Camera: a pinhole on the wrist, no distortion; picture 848 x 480 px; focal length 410.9 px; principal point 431.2 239.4 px. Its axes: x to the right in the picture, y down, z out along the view. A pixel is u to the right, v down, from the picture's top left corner.
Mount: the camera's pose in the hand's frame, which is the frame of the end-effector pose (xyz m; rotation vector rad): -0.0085 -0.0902 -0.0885 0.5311 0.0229 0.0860
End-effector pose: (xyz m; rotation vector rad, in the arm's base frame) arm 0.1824 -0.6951 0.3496 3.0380 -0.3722 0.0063
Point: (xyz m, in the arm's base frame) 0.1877 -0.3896 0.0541
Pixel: 350 229
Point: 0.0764 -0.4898 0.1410
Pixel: 208 337
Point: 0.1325 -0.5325 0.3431
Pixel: 71 239
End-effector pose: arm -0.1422 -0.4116 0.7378 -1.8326 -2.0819 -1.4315
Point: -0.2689 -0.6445 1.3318
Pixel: behind the camera
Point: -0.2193 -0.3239 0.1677
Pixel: 243 207
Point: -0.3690 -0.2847 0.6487
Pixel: 704 15
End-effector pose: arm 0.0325 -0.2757 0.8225 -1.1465 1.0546 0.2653
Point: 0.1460 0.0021 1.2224
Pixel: 54 383
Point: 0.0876 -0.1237 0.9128
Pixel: outside the picture
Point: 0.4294 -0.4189 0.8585
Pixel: 720 42
